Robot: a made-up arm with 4 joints.
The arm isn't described. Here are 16 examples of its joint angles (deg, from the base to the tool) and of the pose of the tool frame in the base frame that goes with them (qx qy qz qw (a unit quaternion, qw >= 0); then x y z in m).
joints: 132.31 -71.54 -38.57 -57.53
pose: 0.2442 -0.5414 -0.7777 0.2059 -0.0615 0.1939 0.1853
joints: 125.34 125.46 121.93 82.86
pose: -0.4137 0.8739 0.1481 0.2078 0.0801 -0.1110 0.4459
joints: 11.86 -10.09 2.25 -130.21
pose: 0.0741 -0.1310 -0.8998 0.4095 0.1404 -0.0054 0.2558
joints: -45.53 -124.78 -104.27 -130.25
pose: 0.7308 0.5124 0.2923 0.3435 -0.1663 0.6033 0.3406
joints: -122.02 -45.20 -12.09 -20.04
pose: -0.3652 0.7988 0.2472 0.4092 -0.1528 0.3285 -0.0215
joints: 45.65 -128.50 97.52 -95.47
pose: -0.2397 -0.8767 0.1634 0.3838 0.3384 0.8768 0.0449
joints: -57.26 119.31 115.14 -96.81
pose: -0.2208 0.1195 0.9023 0.3505 -0.4380 -0.2383 -0.2631
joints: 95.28 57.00 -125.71 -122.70
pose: -0.2825 -0.0360 -0.5299 0.7988 0.1409 -0.1639 -0.1771
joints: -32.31 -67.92 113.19 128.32
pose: 0.5564 0.0854 -0.8007 0.2050 0.2930 0.5162 0.1259
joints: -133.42 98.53 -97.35 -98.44
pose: -0.0242 -0.9307 -0.0586 0.3604 -0.0233 0.1735 0.5160
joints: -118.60 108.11 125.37 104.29
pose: -0.2905 0.3173 0.0413 0.9018 -0.2872 -0.1154 0.0074
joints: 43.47 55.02 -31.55 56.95
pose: 0.2782 -0.2556 0.6678 0.6413 -0.1648 0.1992 0.1157
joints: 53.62 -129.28 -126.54 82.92
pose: 0.1695 0.1899 -0.4491 0.8564 0.2575 0.6271 -0.2635
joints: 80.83 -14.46 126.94 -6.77
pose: 0.0587 0.9682 -0.0633 0.2347 -0.5472 0.4985 0.2441
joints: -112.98 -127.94 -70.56 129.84
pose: -0.0422 -0.9446 -0.1255 0.3002 -0.0792 0.6068 0.4393
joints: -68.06 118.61 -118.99 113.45
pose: -0.8519 0.3695 -0.1766 0.3263 -0.3990 -0.2057 0.1301
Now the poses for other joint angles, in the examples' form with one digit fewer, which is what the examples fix.
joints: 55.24 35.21 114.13 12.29
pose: 0.160 -0.972 -0.138 0.104 -0.328 0.008 0.507
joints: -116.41 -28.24 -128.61 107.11
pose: -0.514 -0.681 0.435 0.289 0.459 0.493 0.031
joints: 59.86 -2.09 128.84 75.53
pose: 0.622 0.779 0.038 0.066 -0.233 0.338 0.485
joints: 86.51 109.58 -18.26 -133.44
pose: 0.494 0.330 -0.183 0.783 0.355 0.276 0.164
